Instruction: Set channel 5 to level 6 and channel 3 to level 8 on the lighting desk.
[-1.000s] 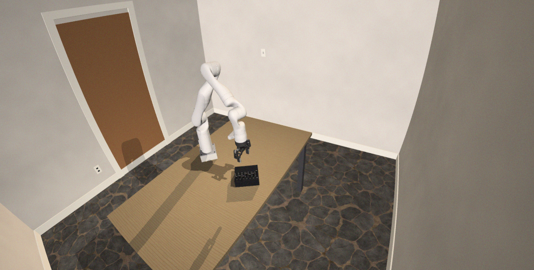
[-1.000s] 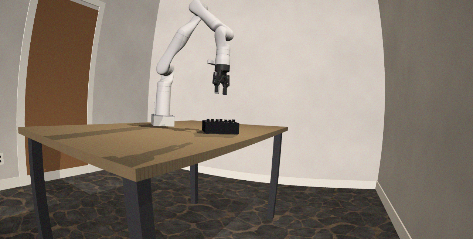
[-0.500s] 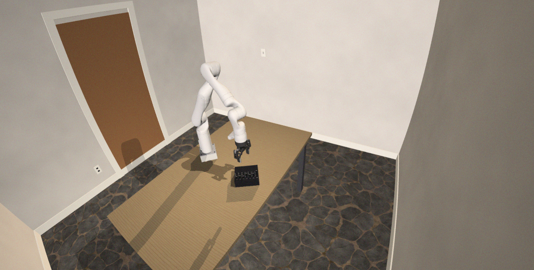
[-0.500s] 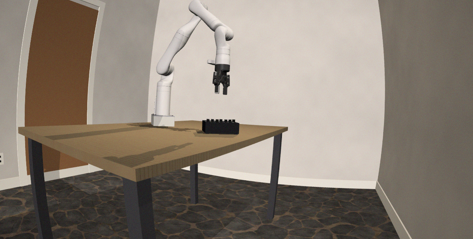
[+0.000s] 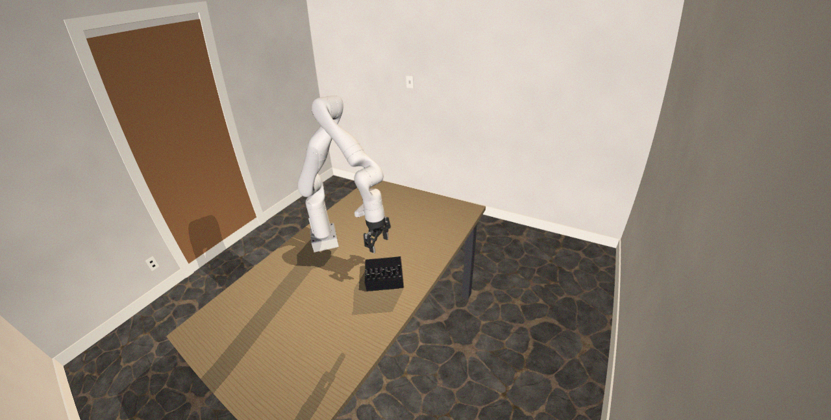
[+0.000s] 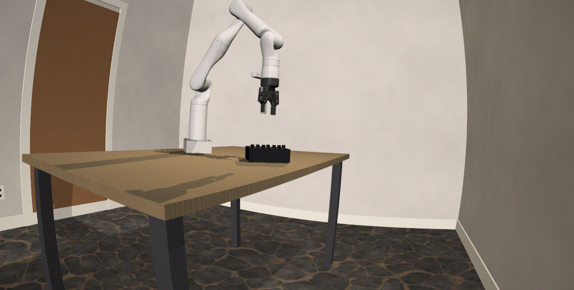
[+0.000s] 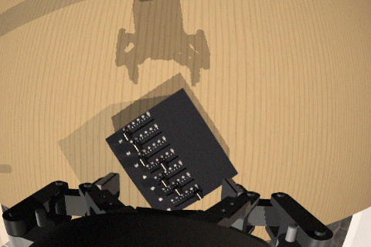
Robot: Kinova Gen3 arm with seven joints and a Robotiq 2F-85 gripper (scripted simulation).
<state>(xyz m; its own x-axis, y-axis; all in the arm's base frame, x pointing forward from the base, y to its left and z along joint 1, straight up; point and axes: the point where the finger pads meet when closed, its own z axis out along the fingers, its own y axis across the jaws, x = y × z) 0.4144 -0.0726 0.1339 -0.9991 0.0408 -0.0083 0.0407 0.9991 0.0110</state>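
Now: the channel 3 fader cap 130 mm below my hand and 40 mm to the right of it. From my hand the other things lie so: M fader cap 130 mm below, 60 mm ahead, 40 mm to the left; channel 4 fader cap 130 mm below, 10 mm to the right, 10 mm ahead; channel 5 fader cap 130 mm below, 40 mm ahead, 10 mm to the right.
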